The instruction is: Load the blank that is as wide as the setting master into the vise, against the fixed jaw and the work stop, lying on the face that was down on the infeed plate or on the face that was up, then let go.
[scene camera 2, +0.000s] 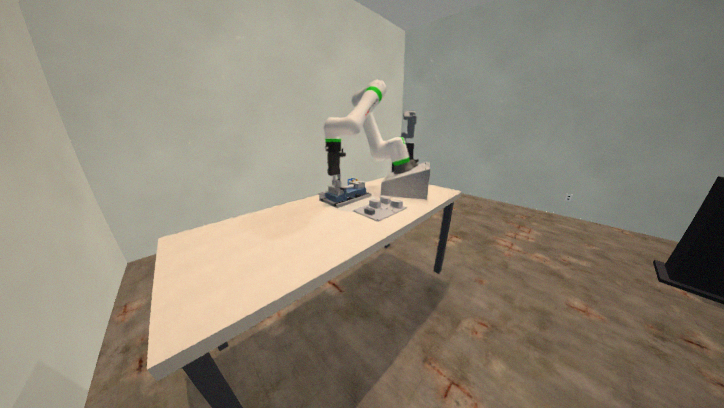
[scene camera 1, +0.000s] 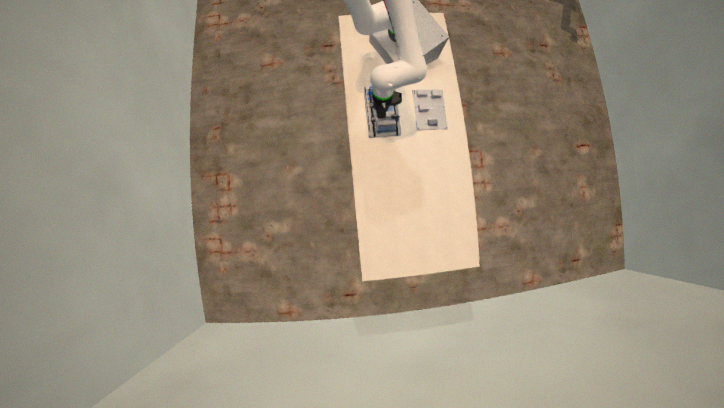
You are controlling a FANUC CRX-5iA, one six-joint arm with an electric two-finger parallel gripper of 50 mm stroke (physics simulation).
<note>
In view: a grey infeed plate (scene camera 1: 438, 112).
</note>
